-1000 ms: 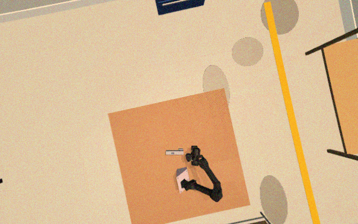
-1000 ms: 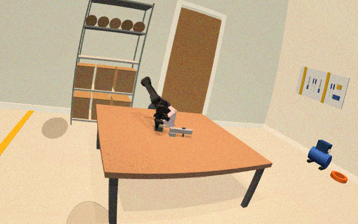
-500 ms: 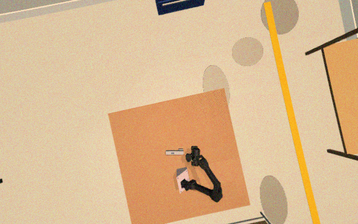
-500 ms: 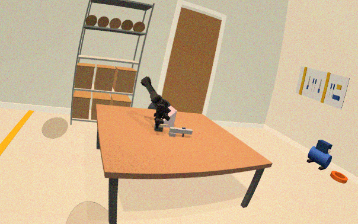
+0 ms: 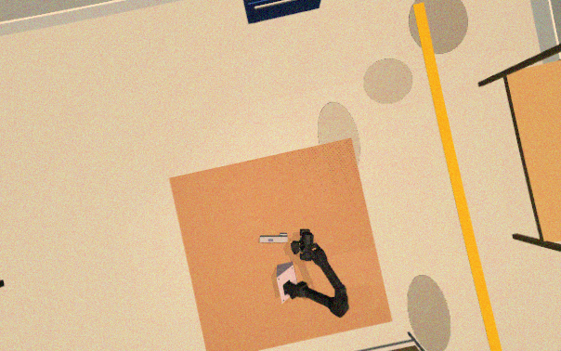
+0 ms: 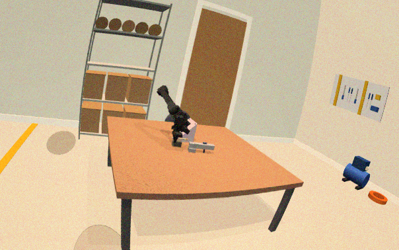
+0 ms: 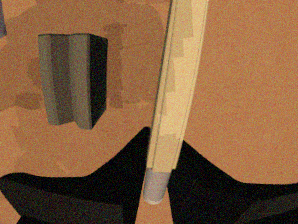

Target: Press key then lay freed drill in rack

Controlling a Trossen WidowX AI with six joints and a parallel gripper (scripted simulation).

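The drill lies 10 mm ahead of my gripper tip, 40 mm to the left of it and 30 mm above it. The rest, counted from my gripper tip: dark key knob (50 mm ahead, 210 mm to the left); dark grey rack (60 mm behind, 40 mm to the left, 30 mm below); block (50 mm ahead, 190 mm to the left).
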